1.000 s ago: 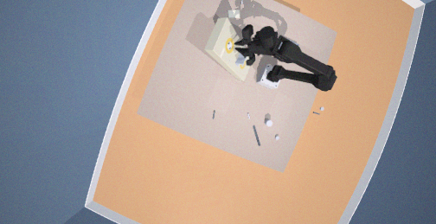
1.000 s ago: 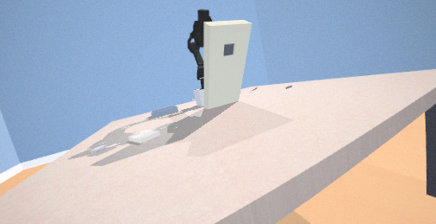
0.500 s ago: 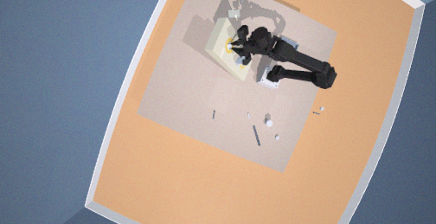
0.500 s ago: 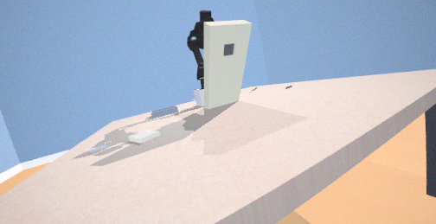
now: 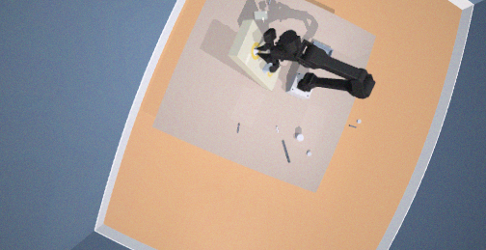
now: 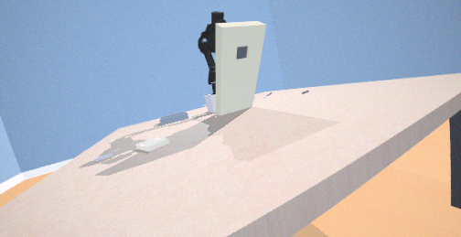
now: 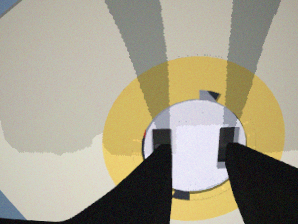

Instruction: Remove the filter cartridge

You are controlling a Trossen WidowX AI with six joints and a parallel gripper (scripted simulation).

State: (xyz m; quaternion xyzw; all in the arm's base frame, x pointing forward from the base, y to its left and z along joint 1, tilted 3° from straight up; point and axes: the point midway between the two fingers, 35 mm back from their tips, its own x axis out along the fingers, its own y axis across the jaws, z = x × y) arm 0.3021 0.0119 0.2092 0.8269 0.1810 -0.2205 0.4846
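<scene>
Now: gripper tip 2 cm short of the white round filter cartridge and 1 cm above it. From my gripper tip the other things lie so: white block 12 cm ahead, 38 cm to the right, 27 cm below; grey tray 38 cm behind, 31 cm to the right, 26 cm below.
</scene>
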